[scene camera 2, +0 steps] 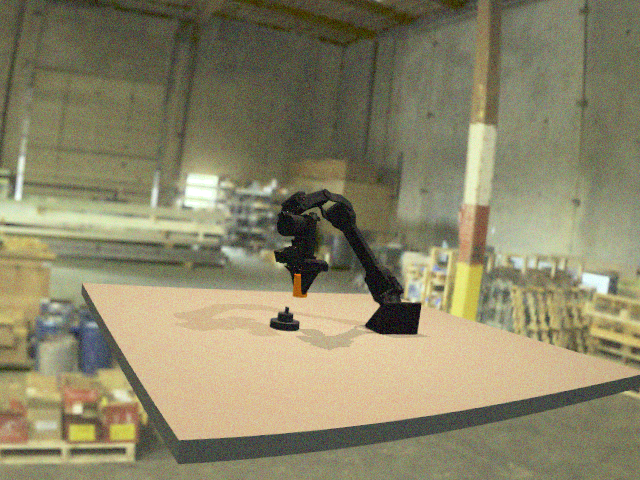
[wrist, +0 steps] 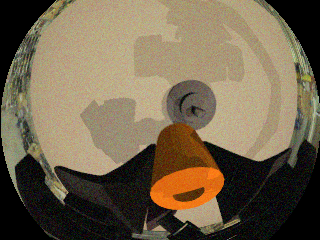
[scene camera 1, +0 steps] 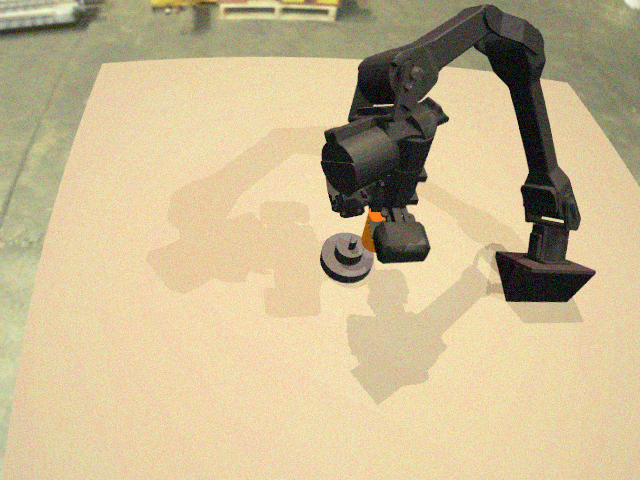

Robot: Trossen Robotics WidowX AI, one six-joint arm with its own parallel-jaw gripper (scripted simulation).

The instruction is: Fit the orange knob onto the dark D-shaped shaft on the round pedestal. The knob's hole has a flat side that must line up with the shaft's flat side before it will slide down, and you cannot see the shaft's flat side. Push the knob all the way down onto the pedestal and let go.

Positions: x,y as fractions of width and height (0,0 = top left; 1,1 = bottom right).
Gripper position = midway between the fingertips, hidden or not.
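Orange knob (wrist: 0.58,0.73), carried by my gripper (scene camera 2: 0.47,0.61). Gripper (wrist: 0.56,0.61) visible too.
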